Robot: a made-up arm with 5 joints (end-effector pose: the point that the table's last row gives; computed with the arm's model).
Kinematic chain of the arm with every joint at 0, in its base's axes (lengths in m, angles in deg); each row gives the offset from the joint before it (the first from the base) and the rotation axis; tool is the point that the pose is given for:
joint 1: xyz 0 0 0.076 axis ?
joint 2: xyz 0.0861 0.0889 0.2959 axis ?
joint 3: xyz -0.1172 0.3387 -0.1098 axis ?
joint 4: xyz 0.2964 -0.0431 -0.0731 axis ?
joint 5: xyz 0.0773 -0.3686 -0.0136 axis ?
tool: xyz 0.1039 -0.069 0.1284
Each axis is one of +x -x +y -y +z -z.
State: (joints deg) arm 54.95 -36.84 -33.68 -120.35 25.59
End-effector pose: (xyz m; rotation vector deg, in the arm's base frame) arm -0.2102 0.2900 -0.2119 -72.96 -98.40 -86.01
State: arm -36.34 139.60 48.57 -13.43 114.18
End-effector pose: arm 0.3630 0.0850 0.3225 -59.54 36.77 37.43
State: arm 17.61 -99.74 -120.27 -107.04 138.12
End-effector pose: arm -0.1568 0.1774 0.0588 -90.96 -90.92 -23.40
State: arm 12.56 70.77 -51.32 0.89 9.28
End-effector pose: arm 0.2944 0.4670 -0.0373 63.10 49.03 23.27
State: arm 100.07 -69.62 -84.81 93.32 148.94
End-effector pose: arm -0.2026 -0.3556 0.6239 52.24 -32.49 -88.93
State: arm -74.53 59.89 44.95 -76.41 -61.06
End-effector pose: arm -0.0157 -0.2661 0.3080 88.66 86.30 -31.39
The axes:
joint 1: -x
joint 2: +x
joint 3: -y
joint 4: +z
joint 5: +x

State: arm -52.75 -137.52 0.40 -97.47 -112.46
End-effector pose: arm 0.0206 -0.3492 0.1649 110.76 -30.15 123.98
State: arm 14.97 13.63 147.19 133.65 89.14
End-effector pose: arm -0.3946 0.9398 0.6283 -71.50 -10.43 57.73
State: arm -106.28 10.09 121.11 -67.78 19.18
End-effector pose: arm -0.0022 -0.1239 0.1120 -85.59 41.55 110.30
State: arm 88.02 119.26 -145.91 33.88 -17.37
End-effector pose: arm -0.5524 0.6320 -0.4213 48.55 124.89 71.06
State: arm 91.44 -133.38 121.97 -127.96 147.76
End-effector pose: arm 0.2260 0.0787 0.3107 62.62 55.72 50.80
